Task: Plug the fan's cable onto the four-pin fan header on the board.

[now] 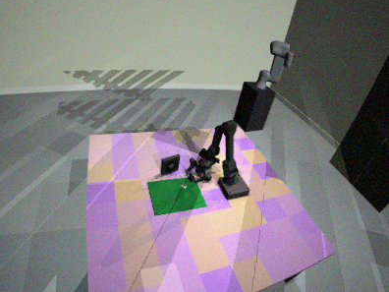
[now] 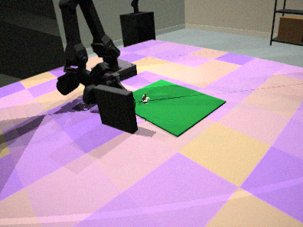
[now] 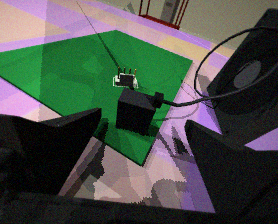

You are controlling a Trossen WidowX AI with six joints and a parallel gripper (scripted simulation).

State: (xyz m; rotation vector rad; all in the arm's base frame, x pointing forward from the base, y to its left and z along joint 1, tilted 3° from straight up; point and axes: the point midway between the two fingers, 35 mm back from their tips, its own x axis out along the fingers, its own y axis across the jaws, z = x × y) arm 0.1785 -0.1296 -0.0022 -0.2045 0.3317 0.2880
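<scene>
The dark plug is 1 cm to the left of my gripper tip. Also, from my gripper tip: black fan block (10 cm ahead, 9 cm to the right, 4 cm above); green board (13 cm ahead, 9 cm to the left, 3 cm below); white four-pin header (6 cm ahead, 5 cm to the left, 2 cm below).
</scene>
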